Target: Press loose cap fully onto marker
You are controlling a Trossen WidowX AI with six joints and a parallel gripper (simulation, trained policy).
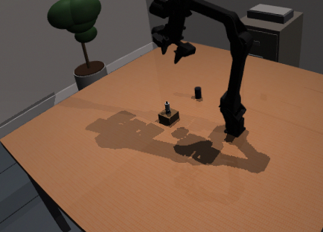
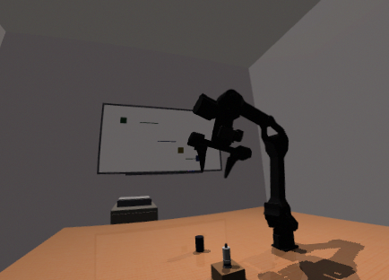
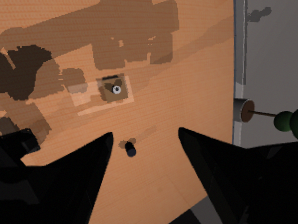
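Right now the black cap is 230 mm below my gripper tip and 150 mm to the right of it.
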